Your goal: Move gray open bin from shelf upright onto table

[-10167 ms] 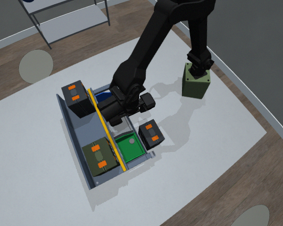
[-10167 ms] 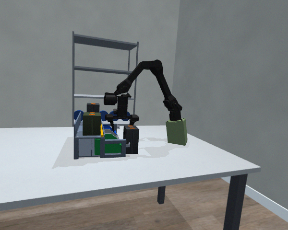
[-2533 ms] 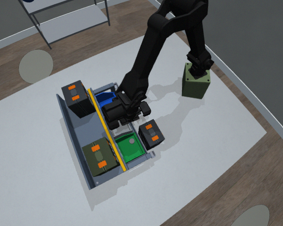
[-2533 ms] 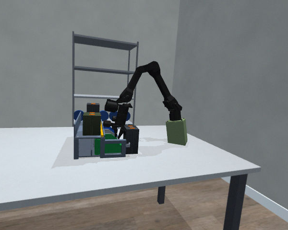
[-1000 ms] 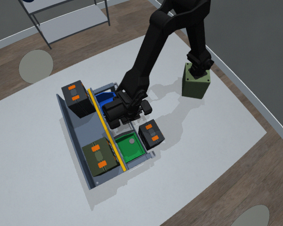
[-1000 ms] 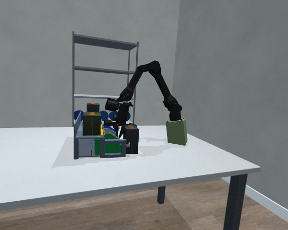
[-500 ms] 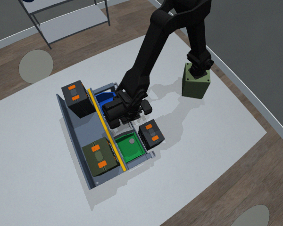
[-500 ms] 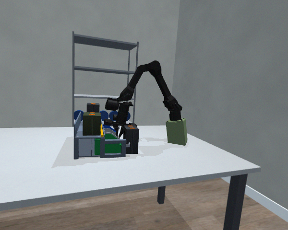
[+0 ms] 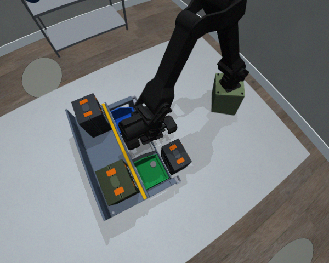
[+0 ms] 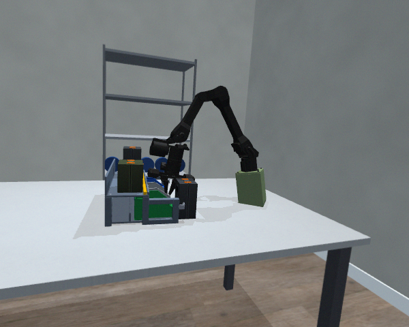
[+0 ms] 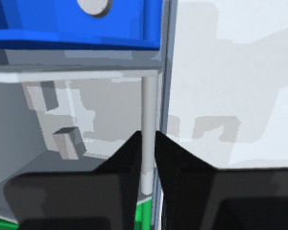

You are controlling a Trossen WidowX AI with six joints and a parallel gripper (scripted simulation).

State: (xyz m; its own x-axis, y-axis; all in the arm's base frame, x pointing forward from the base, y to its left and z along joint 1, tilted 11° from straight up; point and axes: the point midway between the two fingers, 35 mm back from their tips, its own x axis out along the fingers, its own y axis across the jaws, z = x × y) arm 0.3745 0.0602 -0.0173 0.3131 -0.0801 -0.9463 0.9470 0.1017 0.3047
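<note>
The gray open bin lies 7 cm ahead of my hand and 2 cm below it. Round my hand: yellow rail: 10 cm ahead, 1 cm to the left, 3 cm above; then blue bin: 8 cm ahead, 11 cm to the right, 3 cm below; then green bin: 6 cm ahead, 12 cm to the left, 3 cm below.
</note>
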